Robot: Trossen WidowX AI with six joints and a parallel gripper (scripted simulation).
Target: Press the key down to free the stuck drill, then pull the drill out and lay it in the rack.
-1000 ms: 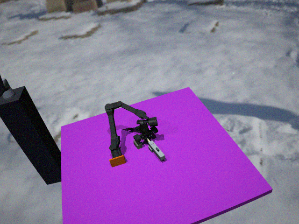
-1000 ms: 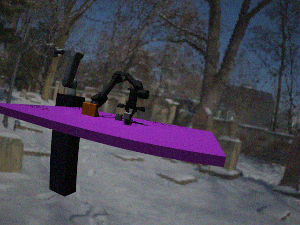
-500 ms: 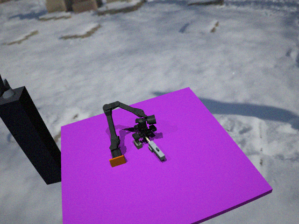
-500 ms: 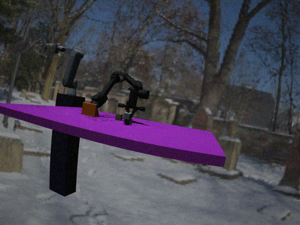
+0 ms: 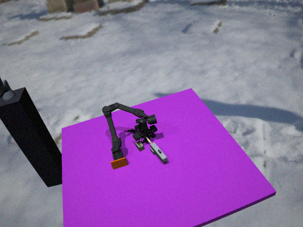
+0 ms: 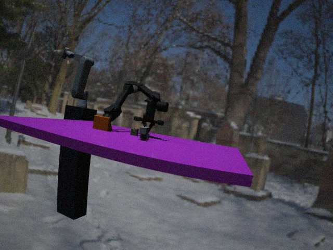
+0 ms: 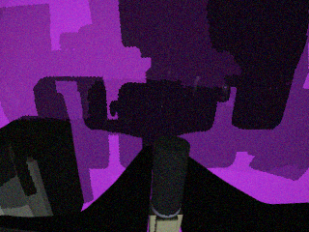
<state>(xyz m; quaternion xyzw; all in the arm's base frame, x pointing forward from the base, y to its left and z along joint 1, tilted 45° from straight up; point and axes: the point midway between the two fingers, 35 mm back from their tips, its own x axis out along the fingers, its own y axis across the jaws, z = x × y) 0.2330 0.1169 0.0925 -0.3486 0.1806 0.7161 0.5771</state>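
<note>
Right now my gripper tip is 1 cm short of the drill, 4 cm to the left of it and 3 cm below it. Round my gripper tip: grey housing: 6 cm ahead, 18 cm to the right, 3 cm above; dark key: 6 cm ahead, 21 cm to the right, 4 cm above.
</note>
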